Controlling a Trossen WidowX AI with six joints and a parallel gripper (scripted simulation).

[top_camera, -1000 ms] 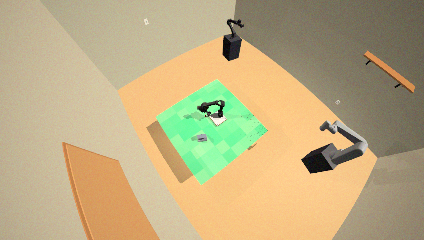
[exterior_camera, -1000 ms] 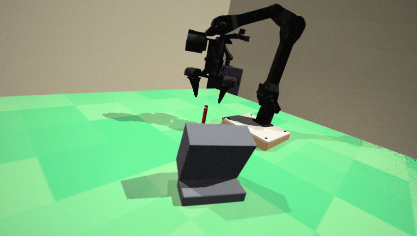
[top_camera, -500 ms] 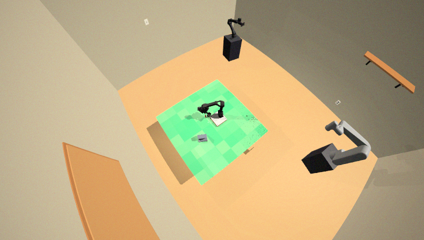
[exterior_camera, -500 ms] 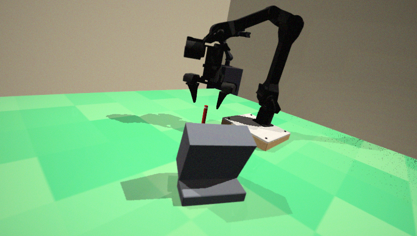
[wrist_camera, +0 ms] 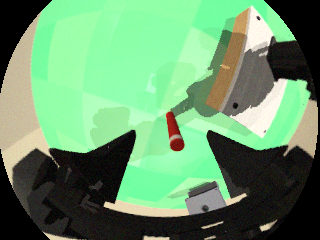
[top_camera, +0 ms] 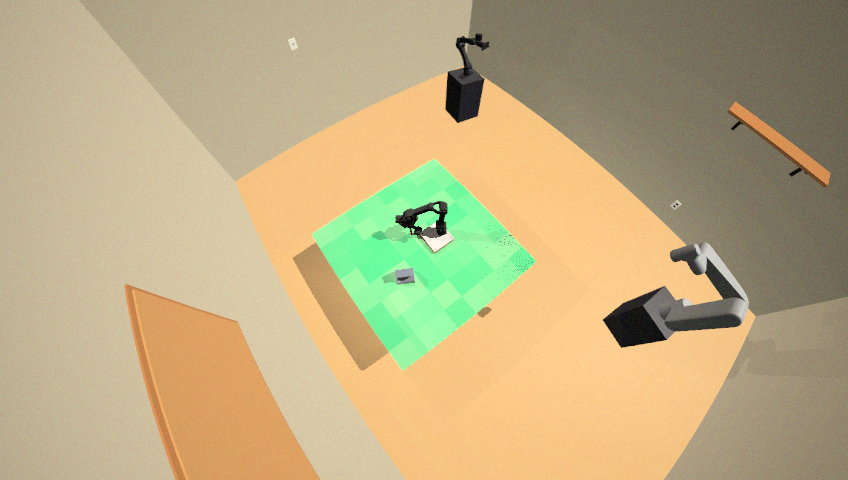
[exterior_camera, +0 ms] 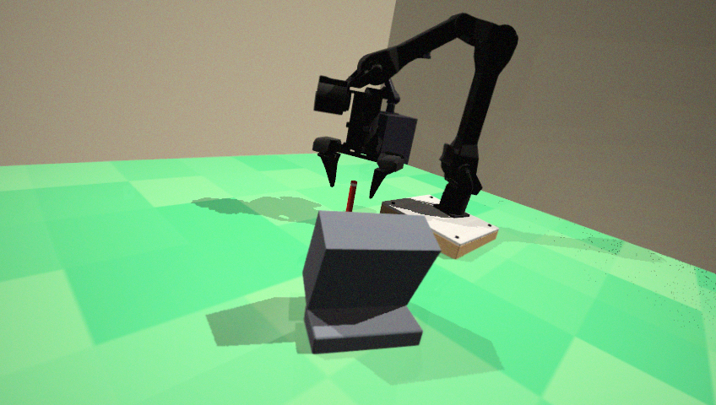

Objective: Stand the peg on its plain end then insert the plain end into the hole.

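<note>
My gripper tip is right at the red peg. Round my gripper tip: sloped panel: 20 cm ahead, 29 cm to the left, 3 cm above.
</note>
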